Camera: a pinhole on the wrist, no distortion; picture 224 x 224 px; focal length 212.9 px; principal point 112.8 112.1 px. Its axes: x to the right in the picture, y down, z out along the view. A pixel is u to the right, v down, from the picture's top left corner.
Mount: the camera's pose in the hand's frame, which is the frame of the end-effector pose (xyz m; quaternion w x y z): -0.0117 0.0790 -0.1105 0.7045 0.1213 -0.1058 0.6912
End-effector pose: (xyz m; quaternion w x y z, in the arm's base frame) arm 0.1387 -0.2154 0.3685 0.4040 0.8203 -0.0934 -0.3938
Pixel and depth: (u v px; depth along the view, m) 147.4 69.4 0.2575
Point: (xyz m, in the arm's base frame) 0.0703 -0.3465 0.3162
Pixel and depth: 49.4 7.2 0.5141
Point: 0.0343 -0.3692 -0.0615
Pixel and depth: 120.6 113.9 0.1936
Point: 0.0819 -0.2713 0.3645
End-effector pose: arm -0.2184 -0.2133 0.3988 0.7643 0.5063 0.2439 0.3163
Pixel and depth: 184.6 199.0 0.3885
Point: -0.1367 -0.4945 0.5954
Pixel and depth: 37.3 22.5 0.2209
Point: -0.0959 -0.2159 0.3589
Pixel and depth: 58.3 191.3 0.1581
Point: -0.2435 -0.2831 0.4047
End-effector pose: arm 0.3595 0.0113 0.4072 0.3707 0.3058 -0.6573 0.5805
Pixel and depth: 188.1 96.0 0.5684
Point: 0.1958 -0.4612 0.3735
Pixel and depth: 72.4 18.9 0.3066
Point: 0.3330 -0.1525 0.5464
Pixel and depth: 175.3 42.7 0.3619
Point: 0.2100 -0.2374 0.4570
